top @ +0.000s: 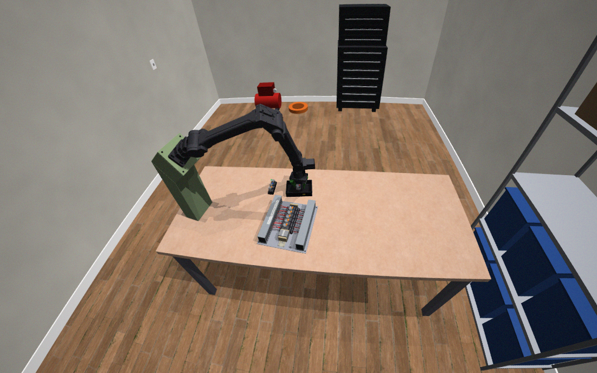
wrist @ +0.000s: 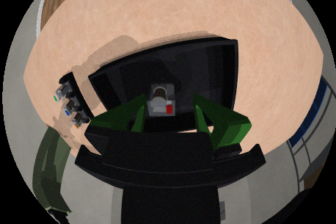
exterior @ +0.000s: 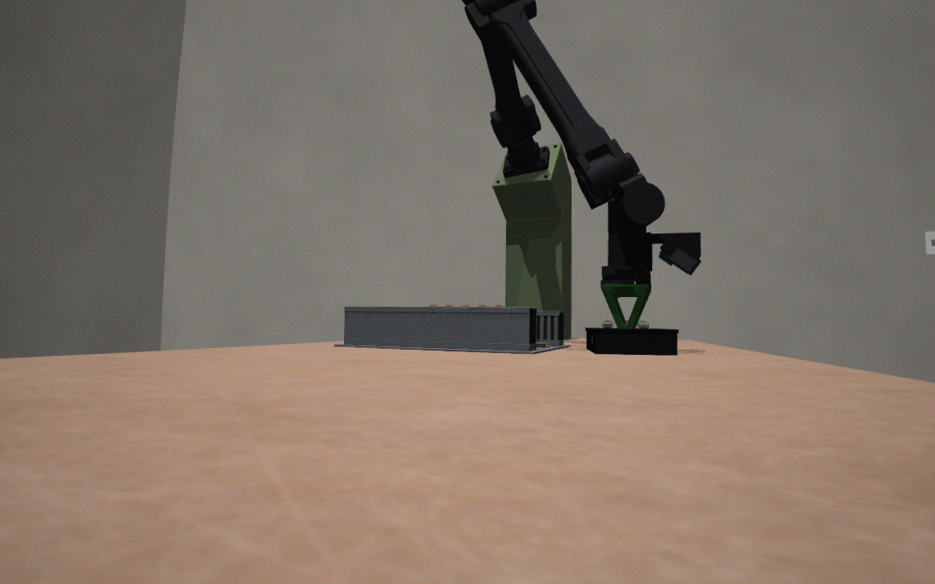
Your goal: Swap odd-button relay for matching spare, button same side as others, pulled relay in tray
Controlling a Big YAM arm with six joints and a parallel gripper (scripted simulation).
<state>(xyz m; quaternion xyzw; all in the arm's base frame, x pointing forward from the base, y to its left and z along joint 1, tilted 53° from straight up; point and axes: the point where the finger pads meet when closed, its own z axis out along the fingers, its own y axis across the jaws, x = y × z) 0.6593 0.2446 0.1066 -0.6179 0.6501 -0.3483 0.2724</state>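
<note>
Right now the black tray is 20 mm below my hand.
</note>
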